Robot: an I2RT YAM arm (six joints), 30 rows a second.
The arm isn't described. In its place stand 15 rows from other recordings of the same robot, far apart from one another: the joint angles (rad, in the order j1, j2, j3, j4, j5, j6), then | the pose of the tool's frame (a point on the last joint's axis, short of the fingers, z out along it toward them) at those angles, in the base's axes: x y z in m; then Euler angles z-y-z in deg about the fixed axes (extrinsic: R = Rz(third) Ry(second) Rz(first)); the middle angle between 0 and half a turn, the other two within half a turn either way.
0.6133, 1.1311, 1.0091, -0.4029, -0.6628, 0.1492 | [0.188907, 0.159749, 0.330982, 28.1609, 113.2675, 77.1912]
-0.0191, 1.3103, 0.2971, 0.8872, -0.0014, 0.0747 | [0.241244, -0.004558, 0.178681, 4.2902, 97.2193, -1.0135]
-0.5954, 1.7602, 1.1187, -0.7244, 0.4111, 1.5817 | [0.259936, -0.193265, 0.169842, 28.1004, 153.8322, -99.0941]
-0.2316, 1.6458, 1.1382, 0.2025, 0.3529, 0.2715 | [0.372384, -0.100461, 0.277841, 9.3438, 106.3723, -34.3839]
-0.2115, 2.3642, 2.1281, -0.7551, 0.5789, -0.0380 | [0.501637, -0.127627, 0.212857, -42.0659, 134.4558, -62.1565]
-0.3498, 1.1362, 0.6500, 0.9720, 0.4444, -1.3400 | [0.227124, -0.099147, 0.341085, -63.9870, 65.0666, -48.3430]
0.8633, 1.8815, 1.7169, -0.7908, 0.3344, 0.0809 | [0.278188, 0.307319, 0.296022, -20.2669, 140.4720, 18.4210]
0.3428, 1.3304, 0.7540, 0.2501, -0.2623, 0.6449 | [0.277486, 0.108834, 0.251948, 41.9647, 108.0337, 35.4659]
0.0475, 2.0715, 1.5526, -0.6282, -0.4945, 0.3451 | [0.431253, 0.037415, 0.179674, 66.2320, 143.3574, 55.3956]
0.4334, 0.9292, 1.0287, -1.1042, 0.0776, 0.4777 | [0.145055, 0.064082, 0.316632, 20.4150, 147.2947, 16.5830]
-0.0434, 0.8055, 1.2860, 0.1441, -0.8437, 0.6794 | [0.106914, 0.021979, 0.527452, 10.6211, 67.1263, 51.6945]
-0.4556, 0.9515, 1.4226, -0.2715, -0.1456, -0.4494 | [0.150344, -0.067914, 0.514790, -27.4299, 78.6864, -17.5952]
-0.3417, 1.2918, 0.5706, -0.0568, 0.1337, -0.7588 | [0.232784, -0.087826, 0.173884, -50.9587, 134.0744, -30.2709]
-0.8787, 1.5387, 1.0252, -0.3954, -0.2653, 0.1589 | [0.212033, -0.241184, 0.223804, 27.7034, 139.5728, -26.4968]
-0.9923, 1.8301, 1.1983, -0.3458, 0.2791, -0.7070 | [0.200287, -0.324646, 0.182664, -62.7341, 142.8515, -83.9967]
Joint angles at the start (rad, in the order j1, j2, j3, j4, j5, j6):
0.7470 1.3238 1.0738 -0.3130 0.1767 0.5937
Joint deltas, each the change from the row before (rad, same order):
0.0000 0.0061 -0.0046 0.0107 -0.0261 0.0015
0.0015 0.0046 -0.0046 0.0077 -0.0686 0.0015
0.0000 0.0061 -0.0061 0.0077 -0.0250 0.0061
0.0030 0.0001 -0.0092 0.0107 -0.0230 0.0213
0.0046 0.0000 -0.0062 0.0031 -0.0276 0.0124
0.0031 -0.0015 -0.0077 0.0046 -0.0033 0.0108
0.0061 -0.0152 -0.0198 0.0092 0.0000 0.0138
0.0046 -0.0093 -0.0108 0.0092 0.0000 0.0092
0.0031 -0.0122 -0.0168 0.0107 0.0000 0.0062
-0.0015 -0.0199 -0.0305 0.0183 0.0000 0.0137
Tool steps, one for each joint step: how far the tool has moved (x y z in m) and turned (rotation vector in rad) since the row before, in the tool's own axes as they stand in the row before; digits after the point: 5 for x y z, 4 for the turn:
0.00171 0.00050 0.00247 -0.0216 0.0146 0.0015
0.00285 0.00193 0.00186 -0.0570 0.0404 0.0005
0.00228 -0.00020 0.00266 -0.0181 0.0178 0.0058
0.00255 0.00043 0.00113 -0.0217 0.0135 0.0197
0.00279 0.00096 0.00070 -0.0236 0.0210 0.0099
0.00210 -0.00023 0.00048 -0.0038 0.0048 0.0091
0.00383 -0.00061 -0.00221 -0.0069 -0.0005 0.0105
0.00185 0.00029 -0.00151 -0.0078 -0.0037 0.0068
0.00269 -0.00098 -0.00165 -0.0059 -0.0031 0.0046
0.00395 -0.00374 -0.00232 -0.0039 -0.0068 0.0145

